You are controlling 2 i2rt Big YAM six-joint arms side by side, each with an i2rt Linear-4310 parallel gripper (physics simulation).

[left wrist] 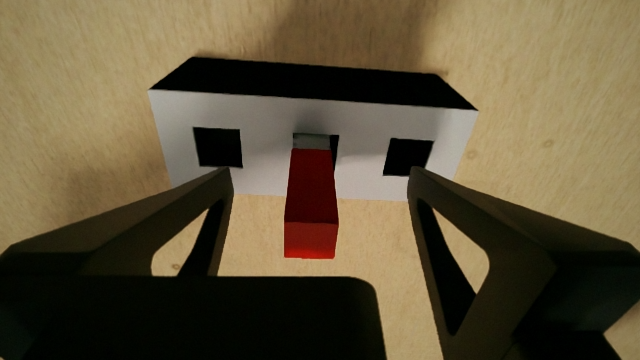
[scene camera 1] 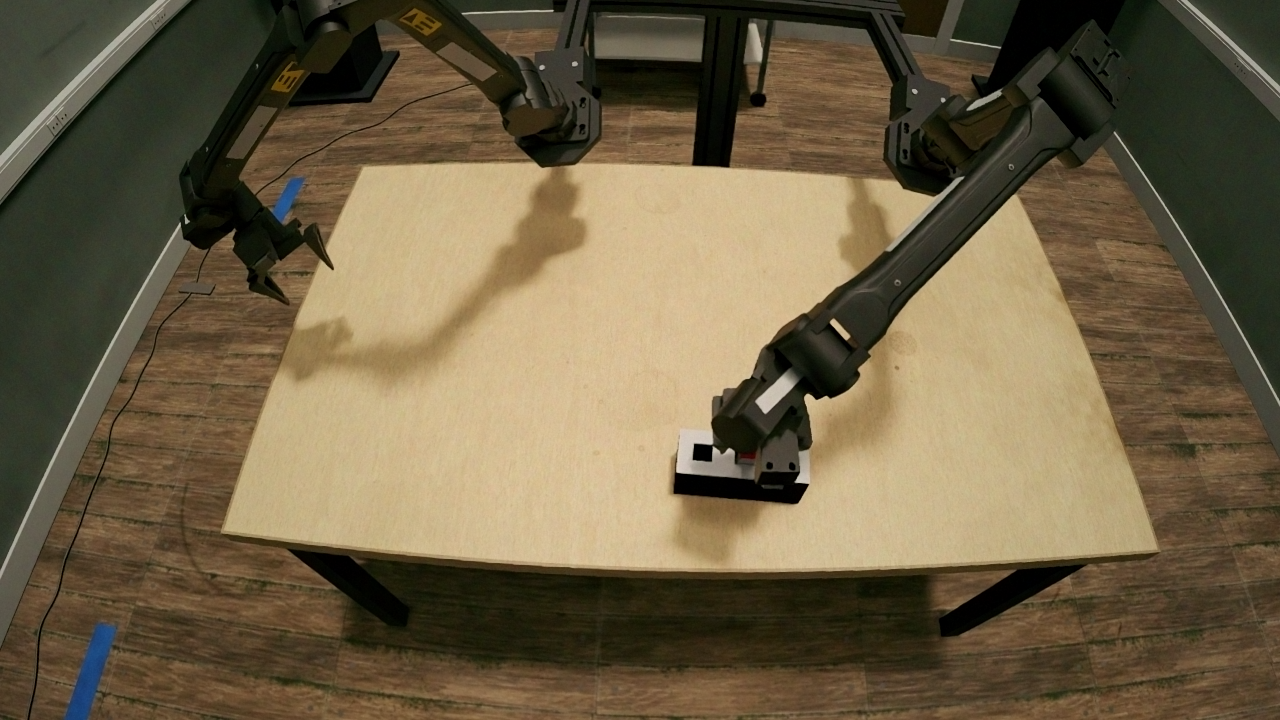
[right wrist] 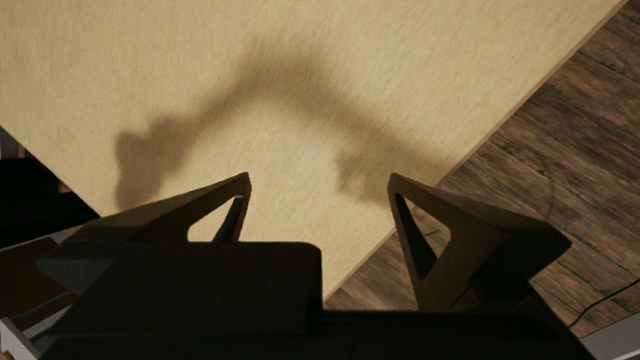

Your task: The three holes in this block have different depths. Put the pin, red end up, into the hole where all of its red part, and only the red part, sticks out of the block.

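Where they show: left gripper, fingertip midpoint: (left wrist: 320,178); right gripper, fingertip midpoint: (scene camera 1: 310,286) (right wrist: 319,180); left arm's base at its link origin: (scene camera 1: 926,151); right arm's base at its link origin: (scene camera 1: 556,122).
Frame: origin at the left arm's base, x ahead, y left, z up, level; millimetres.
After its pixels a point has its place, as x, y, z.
Note:
The block (scene camera 1: 726,485) @(586, -284, -209) (left wrist: 265,112) @(574, -233, -180), white on top with black sides, lies near the table's front edge. The pin (scene camera 1: 746,457) @(562, -264, -162) (left wrist: 311,185) @(561, -262, -130) stands in its middle hole, red end up. In the left wrist view a grey band of the pin shows between the red part and the hole, and a dark gap shows beside it. The outer holes (left wrist: 219,147) (left wrist: 408,156) are empty. My left gripper (scene camera 1: 750,458) @(573, -264, -120) (left wrist: 320,178) @(573, -264, -120) is open, its fingers on either side of the pin and apart from it. My right gripper (scene camera 1: 308,284) @(421, -987, -101) (right wrist: 319,180) @(421, -987, -101) is open and empty, far from the block.
The wooden table (scene camera 1: 447,447) @(582, -717, -255) (right wrist: 200,50) @(374, -696, -255) carries the block. The right gripper hangs by the table's edge at the left of the scene picture. A black frame post (scene camera 1: 716,89) @(-392, -397, -187) stands behind the table, between the arms. My left arm reaches across the table's right part.

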